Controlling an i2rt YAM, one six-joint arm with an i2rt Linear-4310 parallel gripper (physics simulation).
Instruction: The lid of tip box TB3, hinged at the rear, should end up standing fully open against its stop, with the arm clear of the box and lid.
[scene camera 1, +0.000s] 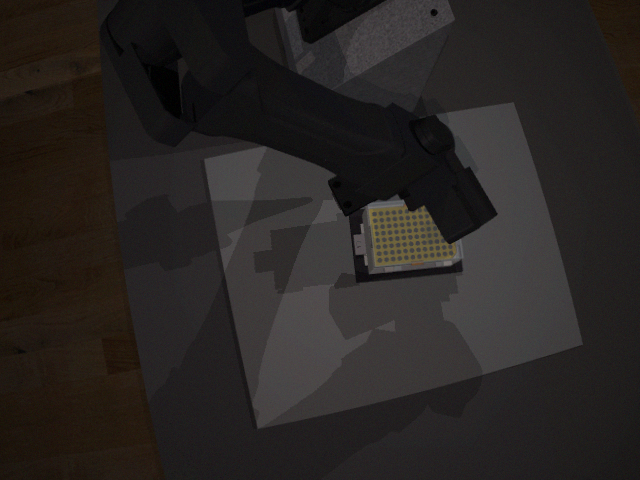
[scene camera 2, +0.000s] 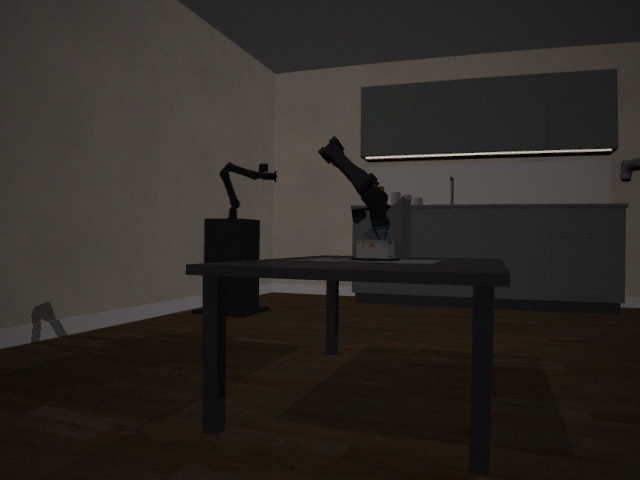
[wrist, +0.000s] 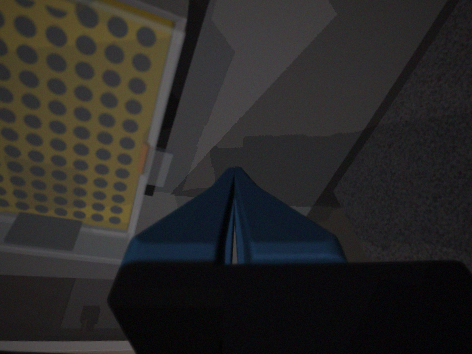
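Where they show: gripper, fingertip midpoint: (wrist: 234, 178); arm's base, link origin: (scene camera 2: 388, 215).
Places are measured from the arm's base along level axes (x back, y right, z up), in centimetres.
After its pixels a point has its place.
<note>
The tip box TB3 (scene camera 1: 383, 269) @(x -34.4, y 3.4, z -11.3 cm) (scene camera 2: 375, 250) @(x -34.9, y -2.9, z -14.8 cm) (wrist: 168, 85) @(x -25.9, y 2.1, z -10.9 cm) is pale, with a yellow perforated rack (scene camera 1: 403, 242) @(x -31.7, y 0.2, z -10.9 cm) (wrist: 70, 102) at its top, and sits on a dark base plate (scene camera 1: 408, 277) @(x -35.7, y -1.0, z -17.8 cm). A see-through lid is hard to make out; no panel stands up above the box in scene camera 2, and its exact angle cannot be told. My gripper (scene camera 2: 381, 238) @(x -22.3, y -2.6, z -12.6 cm) (wrist: 234, 178) @(x -22.3, y -2.6, z -12.6 cm) is shut, its blue fingertips together and holding nothing. In scene camera 2 the tips appear right at the box's top edge; contact cannot be told. In scene camera 1 the wrist hides the tips and part of the box.
A light mat (scene camera 1: 289, 361) @(x -43.9, y 17.8, z -18.6 cm) lies under the box on the dark table (scene camera 2: 330, 268) @(x -91.5, y -4.9, z -18.9 cm). A speckled grey block (scene camera 1: 398, 49) @(x -10.6, y -2.2, z 1.7 cm) stands at the top of scene camera 1, near the arm. Another arm (scene camera 2: 230, 186) stands on a black pedestal (scene camera 2: 232, 242) in the background.
</note>
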